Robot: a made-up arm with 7 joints. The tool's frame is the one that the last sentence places.
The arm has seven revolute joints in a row. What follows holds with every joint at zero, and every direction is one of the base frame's.
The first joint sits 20 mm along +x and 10 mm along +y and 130 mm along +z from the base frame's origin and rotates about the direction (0.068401, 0.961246, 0.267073), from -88.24 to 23.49 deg.
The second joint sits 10 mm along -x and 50 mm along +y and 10 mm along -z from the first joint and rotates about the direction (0.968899, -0.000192, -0.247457), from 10.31 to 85.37 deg.
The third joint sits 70 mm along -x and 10 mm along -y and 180 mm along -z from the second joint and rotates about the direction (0.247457, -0.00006, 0.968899), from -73.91 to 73.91 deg.
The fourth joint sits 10 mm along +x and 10 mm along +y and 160 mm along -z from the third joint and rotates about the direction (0.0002, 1, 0.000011), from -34.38 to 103.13 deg.
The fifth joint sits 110 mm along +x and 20 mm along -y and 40 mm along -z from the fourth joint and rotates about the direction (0.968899, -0.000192, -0.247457), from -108.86 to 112.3 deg.
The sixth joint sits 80 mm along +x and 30 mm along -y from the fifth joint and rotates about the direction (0.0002, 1, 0.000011), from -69.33 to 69.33 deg.
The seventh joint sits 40 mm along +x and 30 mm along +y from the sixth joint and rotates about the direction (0.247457, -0.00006, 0.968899), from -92.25 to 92.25 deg.
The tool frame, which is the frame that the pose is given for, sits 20 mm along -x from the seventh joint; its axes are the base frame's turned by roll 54.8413, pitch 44.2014 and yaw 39.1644 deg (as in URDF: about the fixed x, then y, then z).
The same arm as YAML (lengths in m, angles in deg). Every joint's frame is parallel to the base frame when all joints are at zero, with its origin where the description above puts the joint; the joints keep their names.
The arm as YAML. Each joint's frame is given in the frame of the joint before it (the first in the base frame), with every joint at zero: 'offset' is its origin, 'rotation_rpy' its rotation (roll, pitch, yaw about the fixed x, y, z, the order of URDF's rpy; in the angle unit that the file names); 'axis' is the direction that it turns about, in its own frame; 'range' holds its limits. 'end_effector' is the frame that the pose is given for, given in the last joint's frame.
length_unit: m
angle_unit: deg
chain:
  - id: joint 1
    offset: [0.02, 0.01, 0.13]
    rotation_rpy: [0.0, 0.0, 0.0]
    axis: [0.068403, 0.961235, 0.26711]
    range: [-88.24, 23.49]
  - id: joint 2
    offset: [-0.01, 0.05, -0.01]
    rotation_rpy: [0.0, 0.0, 0.0]
    axis: [0.968889, -0.0002, -0.247497]
    range: [10.31, 85.37]
  - id: joint 3
    offset: [-0.07, -0.01, -0.18]
    rotation_rpy: [0.0, 0.0, 0.0]
    axis: [0.247497, -0.0001, 0.968889]
    range: [-73.91, 73.91]
  - id: joint 4
    offset: [0.01, 0.01, -0.16]
    rotation_rpy: [0.0, 0.0, 0.0]
    axis: [0.0002, 1.0, 0.0]
    range: [-34.38, 103.13]
  - id: joint 5
    offset: [0.11, -0.02, -0.04]
    rotation_rpy: [0.0, 0.0, 0.0]
    axis: [0.968889, -0.0002, -0.247497]
    range: [-108.86, 112.3]
  - id: joint 6
    offset: [0.08, -0.03, 0.0]
    rotation_rpy: [0.0, 0.0, 0.0]
    axis: [0.0002, 1.0, 0.0]
    range: [-69.33, 69.33]
  - id: joint 7
    offset: [0.04, 0.03, 0.0]
    rotation_rpy: [0.0, 0.0, 0.0]
    axis: [0.247497, -0.0001, 0.968889]
    range: [-92.25, 92.25]
end_effector:
  offset: [-0.02, 0.0, 0.0]
  rotation_rpy: [54.84, 44.2, 39.16]

